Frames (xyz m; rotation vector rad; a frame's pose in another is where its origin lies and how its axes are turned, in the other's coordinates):
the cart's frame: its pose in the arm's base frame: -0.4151 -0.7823 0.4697 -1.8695 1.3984 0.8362
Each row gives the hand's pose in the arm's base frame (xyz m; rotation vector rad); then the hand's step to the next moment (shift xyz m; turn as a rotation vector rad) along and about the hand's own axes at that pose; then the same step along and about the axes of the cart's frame.
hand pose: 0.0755 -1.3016 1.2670 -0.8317 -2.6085 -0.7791
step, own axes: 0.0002 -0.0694 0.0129 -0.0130 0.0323 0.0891
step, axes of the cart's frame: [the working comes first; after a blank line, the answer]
step, axes of the arm's base frame: -0.0435 -0.0401 -0.0385 0.0200 0.0677 -0.0646

0.0432 0.0556 -0.0050 0.0188 -0.0263 0.0900
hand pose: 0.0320 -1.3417 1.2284 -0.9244 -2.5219 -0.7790
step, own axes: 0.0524 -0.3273 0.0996 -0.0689 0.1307 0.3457
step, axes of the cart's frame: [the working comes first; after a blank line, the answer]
step, axes of the arm's base frame: -0.2710 -0.1235 -0.1764 0.0945 0.2571 -0.2575

0.1480 0.3111 0.0334 0.0856 -0.1164 0.3471
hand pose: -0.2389 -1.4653 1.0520 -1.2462 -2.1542 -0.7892
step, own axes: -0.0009 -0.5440 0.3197 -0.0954 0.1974 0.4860
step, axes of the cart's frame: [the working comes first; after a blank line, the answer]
step, axes of the arm's base frame: -0.5295 0.0046 -0.3432 0.1444 0.3678 -0.3579

0.1518 0.5536 0.2620 0.1161 -0.1766 0.4895
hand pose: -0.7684 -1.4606 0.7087 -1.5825 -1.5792 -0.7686
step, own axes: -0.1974 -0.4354 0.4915 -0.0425 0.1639 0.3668
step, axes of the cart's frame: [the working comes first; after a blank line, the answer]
step, axes of the arm's base frame: -0.4907 0.2850 -0.3849 0.1254 0.2943 -0.2468

0.0389 0.4595 0.5074 0.0635 -0.1557 0.3673
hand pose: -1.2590 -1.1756 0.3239 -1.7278 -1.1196 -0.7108
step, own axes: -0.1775 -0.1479 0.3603 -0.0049 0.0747 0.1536
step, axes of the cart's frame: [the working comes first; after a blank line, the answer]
step, axes of the arm's base frame: -0.2141 0.2865 -0.2351 0.0634 0.1271 -0.0950

-0.0190 0.1730 0.3910 0.0203 -0.0777 0.1509
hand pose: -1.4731 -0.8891 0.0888 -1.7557 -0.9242 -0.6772
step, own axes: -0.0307 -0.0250 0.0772 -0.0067 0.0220 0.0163
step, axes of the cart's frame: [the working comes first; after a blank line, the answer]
step, axes of the arm's base frame: -0.0358 0.0692 -0.0381 0.0151 0.0088 -0.0221

-0.0160 0.0241 0.0818 0.0163 -0.0138 0.0184
